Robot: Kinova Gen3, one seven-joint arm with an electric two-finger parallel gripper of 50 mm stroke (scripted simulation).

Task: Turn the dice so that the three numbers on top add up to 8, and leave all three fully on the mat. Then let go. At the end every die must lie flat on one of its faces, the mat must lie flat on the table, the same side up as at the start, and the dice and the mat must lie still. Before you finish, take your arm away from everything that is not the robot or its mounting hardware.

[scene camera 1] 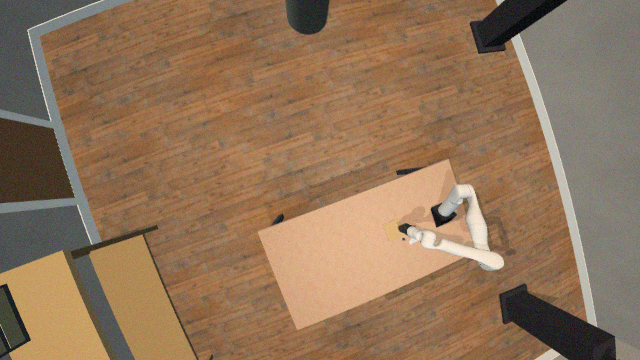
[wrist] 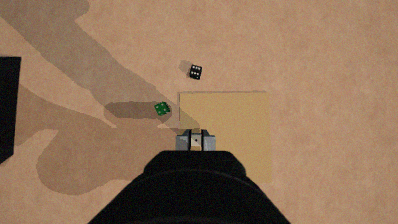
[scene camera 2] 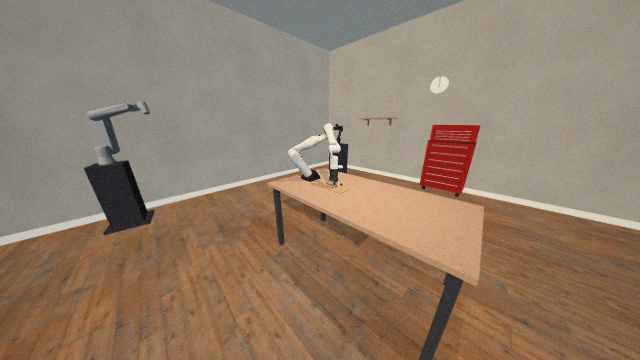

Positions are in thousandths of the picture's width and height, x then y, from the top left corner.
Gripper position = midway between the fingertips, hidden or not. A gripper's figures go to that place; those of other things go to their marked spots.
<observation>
My gripper (wrist: 494, 609): 0.19 m from the lens. A tan square mat (wrist: 604, 547): 0.20 m from the lens.
</observation>
